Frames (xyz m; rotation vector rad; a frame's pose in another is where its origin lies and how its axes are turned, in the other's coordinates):
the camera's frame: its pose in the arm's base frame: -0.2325 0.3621 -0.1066 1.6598 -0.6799 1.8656
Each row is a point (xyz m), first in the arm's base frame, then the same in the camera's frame.
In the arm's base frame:
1: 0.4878 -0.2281 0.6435
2: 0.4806 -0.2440 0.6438
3: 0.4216 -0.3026 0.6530
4: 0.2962 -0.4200 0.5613
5: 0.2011 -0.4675 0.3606
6: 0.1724 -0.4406 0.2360
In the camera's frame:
1: 0.6413 -0.0809 1.0060
2: 0.6412 -0.0644 1.0118
3: 0.6517 0.0186 1.0108
4: 0.5639 0.1913 0.9913
5: 0.3698 0.2940 0.9335
6: 0.2503 0.2960 0.8805

